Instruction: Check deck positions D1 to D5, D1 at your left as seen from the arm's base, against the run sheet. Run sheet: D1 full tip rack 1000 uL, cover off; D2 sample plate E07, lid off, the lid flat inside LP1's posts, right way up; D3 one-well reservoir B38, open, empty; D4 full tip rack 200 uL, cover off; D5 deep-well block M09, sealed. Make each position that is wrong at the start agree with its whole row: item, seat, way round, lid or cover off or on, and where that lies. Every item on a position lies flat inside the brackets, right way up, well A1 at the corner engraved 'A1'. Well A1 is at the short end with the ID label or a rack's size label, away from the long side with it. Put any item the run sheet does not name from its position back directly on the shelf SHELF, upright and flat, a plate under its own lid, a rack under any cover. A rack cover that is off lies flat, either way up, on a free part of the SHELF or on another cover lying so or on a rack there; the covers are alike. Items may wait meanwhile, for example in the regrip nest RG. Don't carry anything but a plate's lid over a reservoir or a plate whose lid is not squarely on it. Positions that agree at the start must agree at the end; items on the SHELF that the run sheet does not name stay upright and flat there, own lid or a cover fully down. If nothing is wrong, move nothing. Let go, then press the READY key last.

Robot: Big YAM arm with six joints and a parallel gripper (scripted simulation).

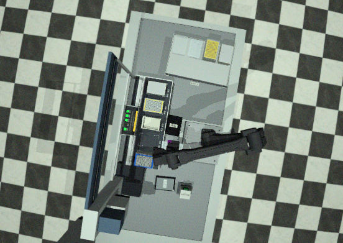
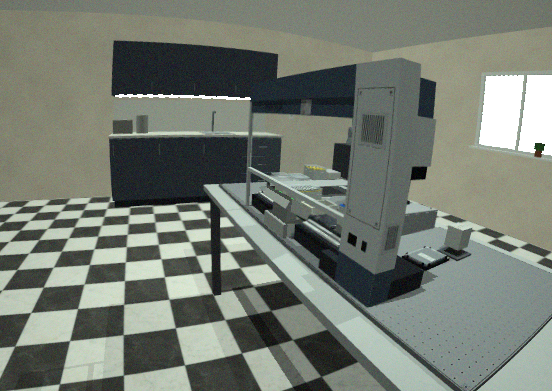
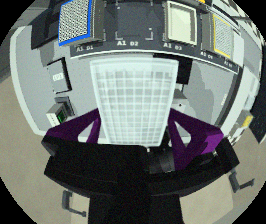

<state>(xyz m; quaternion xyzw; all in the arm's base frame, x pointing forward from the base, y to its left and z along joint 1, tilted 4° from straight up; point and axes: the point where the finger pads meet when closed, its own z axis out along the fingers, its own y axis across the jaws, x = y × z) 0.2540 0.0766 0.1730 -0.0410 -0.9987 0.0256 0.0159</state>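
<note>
My hand is 17 cm short of the blue-framed tip rack, 13 cm above it and 10 cm to the right of it. Also, from my hand: cream reservoir (19 cm below, 15 cm ahead, 14 cm to the right); then clear rack cover (26 cm to the right, 14 cm below, 14 cm ahead); then clear plate (right at my hand).
</note>
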